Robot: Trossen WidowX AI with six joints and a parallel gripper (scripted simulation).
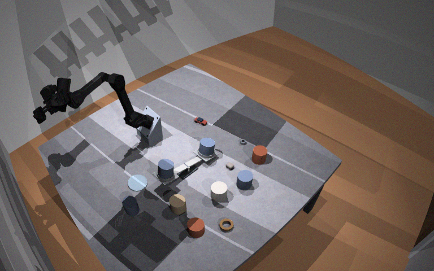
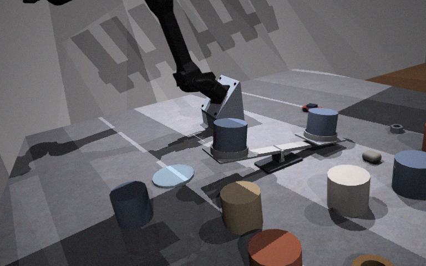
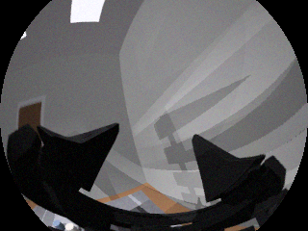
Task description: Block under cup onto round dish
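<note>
My gripper tip is now 65 cm to the right of the grey block, 53 cm above it and 27 cm short of it. Round my gripper tip: white cup: 54 cm below, 49 cm to the left, 45 cm ahead; then round light-blue dish: 57 cm below, 29 cm to the left, 13 cm ahead; then tan cup: 54 cm below, 38 cm ahead, 30 cm to the left.
</note>
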